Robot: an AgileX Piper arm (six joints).
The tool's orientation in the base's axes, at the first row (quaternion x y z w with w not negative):
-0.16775 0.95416 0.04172 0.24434
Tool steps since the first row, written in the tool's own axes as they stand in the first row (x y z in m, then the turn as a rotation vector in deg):
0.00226 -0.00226 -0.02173 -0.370 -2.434 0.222
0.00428 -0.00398 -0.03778 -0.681 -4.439 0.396
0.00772 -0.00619 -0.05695 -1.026 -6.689 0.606
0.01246 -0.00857 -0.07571 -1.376 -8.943 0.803
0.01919 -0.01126 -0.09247 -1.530 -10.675 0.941
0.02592 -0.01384 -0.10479 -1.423 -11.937 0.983
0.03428 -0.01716 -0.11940 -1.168 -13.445 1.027
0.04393 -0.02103 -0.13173 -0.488 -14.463 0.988
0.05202 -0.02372 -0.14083 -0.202 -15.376 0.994
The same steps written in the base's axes. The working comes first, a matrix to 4 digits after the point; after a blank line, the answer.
The tool's axes in the first row as the columns of a matrix, in the base's axes (used below as rounded here):
-0.8243 -0.3405 0.4523
-0.2997 0.9402 0.1616
-0.4803 -0.0024 -0.8771

-0.01092 -0.00631 0.01798 1.234 -2.142 -0.011
-0.01926 -0.01113 0.03109 2.252 -3.905 -0.010
-0.03001 -0.01734 0.04626 3.397 -5.884 -0.023
-0.04160 -0.02403 0.06044 4.543 -7.866 -0.022
-0.05381 -0.03128 0.07192 5.322 -9.426 -0.065
-0.06405 -0.03771 0.07950 5.682 -10.638 -0.150
-0.07642 -0.04570 0.08830 6.005 -12.125 -0.308
-0.08863 -0.05423 0.09449 5.774 -13.292 -0.597
-0.09850 -0.06065 0.09859 5.852 -14.235 -0.738

